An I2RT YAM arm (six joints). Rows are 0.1 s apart.
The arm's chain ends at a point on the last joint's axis. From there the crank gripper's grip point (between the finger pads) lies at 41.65 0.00 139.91 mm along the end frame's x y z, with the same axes.
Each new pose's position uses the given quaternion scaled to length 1; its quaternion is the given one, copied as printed.
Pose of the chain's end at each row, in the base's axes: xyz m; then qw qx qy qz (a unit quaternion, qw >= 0):
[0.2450, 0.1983, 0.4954, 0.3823, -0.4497, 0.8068, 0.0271]
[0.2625, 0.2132, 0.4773, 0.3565, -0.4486, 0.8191, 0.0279]
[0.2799, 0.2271, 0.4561, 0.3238, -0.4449, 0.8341, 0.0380]
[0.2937, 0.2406, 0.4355, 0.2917, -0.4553, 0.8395, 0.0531]
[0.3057, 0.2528, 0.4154, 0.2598, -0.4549, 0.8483, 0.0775]
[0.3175, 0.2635, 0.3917, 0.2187, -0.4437, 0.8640, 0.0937]
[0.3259, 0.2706, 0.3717, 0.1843, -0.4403, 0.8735, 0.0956]
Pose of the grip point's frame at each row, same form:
[0.3153, 0.2232, 0.3699, 0.3823, -0.4497, 0.8068, 0.0271]
[0.3264, 0.2346, 0.3478, 0.3565, -0.4486, 0.8191, 0.0279]
[0.3343, 0.2464, 0.3220, 0.3238, -0.4449, 0.8341, 0.0380]
[0.3382, 0.2597, 0.2978, 0.2917, -0.4553, 0.8395, 0.0531]
[0.3387, 0.2738, 0.2748, 0.2598, -0.4549, 0.8483, 0.0775]
[0.3375, 0.2831, 0.2484, 0.2187, -0.4437, 0.8640, 0.0937]
[0.3365, 0.2861, 0.2269, 0.1843, -0.4403, 0.8735, 0.0956]

